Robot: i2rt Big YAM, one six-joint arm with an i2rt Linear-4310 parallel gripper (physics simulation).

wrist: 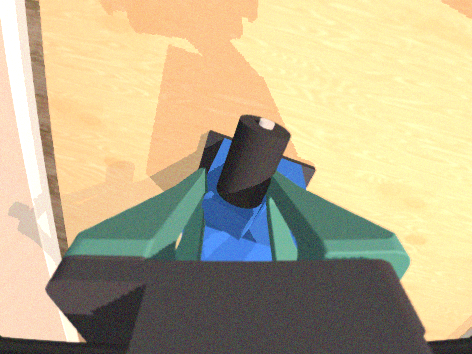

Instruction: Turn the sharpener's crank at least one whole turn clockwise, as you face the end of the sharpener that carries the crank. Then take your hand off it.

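Places are measured from the arm's base along level axes (x ahead, y left, z up), in centimetres.
Pixels of known places: gripper, between the fingertips: (236,178).
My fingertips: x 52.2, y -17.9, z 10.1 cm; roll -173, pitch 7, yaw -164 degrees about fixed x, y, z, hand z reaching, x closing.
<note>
Ahead of a thing's pixels: the offset from my fingertips to its top centre. "*": to the spot under its first point. Level surfaces: height alone.
The crank's black cylindrical knob @(dz +2.3, dx -0.4, dy -1.6 cm) (255,160) stands tilted near the middle of the wrist view, its free end with a small white pin toward the top. The sharpener's blue body @(* dz +1.3, dx -1.1, dy +3.4 cm) (235,250) lies below it, partly hidden by my fingers and palm. My gripper (236,178) is open by a narrow gap. Its green fingertips stand on either side of the knob's lower part. The right fingertip looks close to the knob or touching it. Blue shows between the left fingertip and the knob, so the knob does not look clamped. The crank arm is hard to make out.
The sharpener's dark edge @(* dz -10.7, dx +2.7, dy +3.2 cm) (212,142) shows beyond the left fingertip, and a dark corner shows at the right. Light wood tabletop @(dz -11.5 cm) (375,100) lies around it, with shadows of the arm. The table's edge (42,110) runs down the left side, beside a white strip.
</note>
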